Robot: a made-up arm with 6 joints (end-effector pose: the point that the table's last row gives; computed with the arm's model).
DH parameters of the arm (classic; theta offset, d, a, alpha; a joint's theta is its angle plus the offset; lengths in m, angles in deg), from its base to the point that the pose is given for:
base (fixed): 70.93 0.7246 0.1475 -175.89
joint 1: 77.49 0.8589 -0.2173 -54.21
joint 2: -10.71 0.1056 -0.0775 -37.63
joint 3: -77.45 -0.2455 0 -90
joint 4: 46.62 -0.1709 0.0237 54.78
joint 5: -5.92 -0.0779 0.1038 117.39
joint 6: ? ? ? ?
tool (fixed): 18.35 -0.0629 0 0
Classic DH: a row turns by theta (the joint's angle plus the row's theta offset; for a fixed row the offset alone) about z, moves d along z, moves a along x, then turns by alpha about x.
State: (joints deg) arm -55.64 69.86 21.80 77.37 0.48 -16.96
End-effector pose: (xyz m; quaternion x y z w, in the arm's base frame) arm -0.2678 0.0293 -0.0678 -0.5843 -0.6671 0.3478 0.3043
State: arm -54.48 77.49 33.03 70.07 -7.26 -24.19
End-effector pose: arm -0.3158 0.0936 -0.0722 -0.7055 -0.6319 0.2153 0.2379
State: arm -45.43 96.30 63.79 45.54 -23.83 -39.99
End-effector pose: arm -0.2731 0.3102 -0.0697 -0.9373 -0.2889 -0.1064 0.1632
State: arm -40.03 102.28 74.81 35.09 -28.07 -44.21
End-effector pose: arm -0.2140 0.3527 -0.0424 -0.9527 -0.1204 -0.2183 0.1741
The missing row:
joint 6: 45.68 -0.2952 -0.1583 49.68
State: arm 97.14 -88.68 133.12 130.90 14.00 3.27
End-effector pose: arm -0.0399 0.3213 -0.0315 -0.6611 -0.5777 0.0125 0.4787
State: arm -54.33 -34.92 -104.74 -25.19 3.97 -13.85
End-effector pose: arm -0.4915 -0.0183 -0.2107 -0.0960 -0.3036 -0.4847 0.8146
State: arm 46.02 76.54 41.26 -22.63 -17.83 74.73
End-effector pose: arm 0.3462 0.1702 -0.0623 -0.2750 -0.8785 0.3896 0.0276
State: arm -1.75 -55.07 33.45 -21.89 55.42 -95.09
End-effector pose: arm -0.2269 0.1921 -0.0119 -0.2347 -0.5244 0.6338 0.5179
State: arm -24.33 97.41 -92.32 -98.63 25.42 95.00
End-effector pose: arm 0.0104 0.4317 -0.3680 0.2999 -0.7443 0.1885 0.5661
